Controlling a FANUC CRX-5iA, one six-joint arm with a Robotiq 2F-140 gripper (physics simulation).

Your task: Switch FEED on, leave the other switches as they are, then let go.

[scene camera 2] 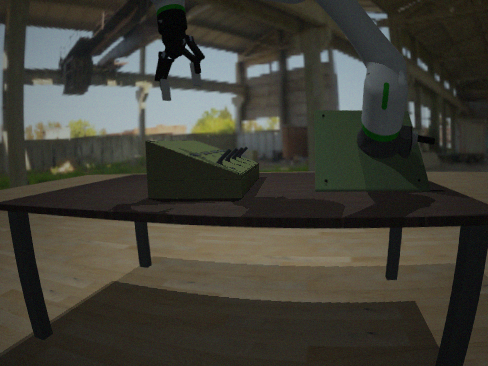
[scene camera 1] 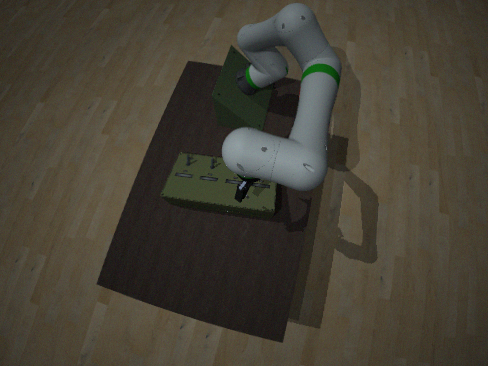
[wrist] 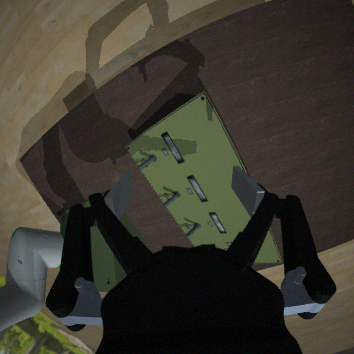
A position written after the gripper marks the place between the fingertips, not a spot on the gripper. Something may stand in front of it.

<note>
In view: the gripper [scene camera 2: 181,93] and a sloped switch box [scene camera 2: 176,169].
The gripper shows as well in the wrist view [wrist: 182,178]. The sloped switch box is seen too in scene camera 1 [scene camera 1: 197,185] and in the wrist view [wrist: 193,155].
</note>
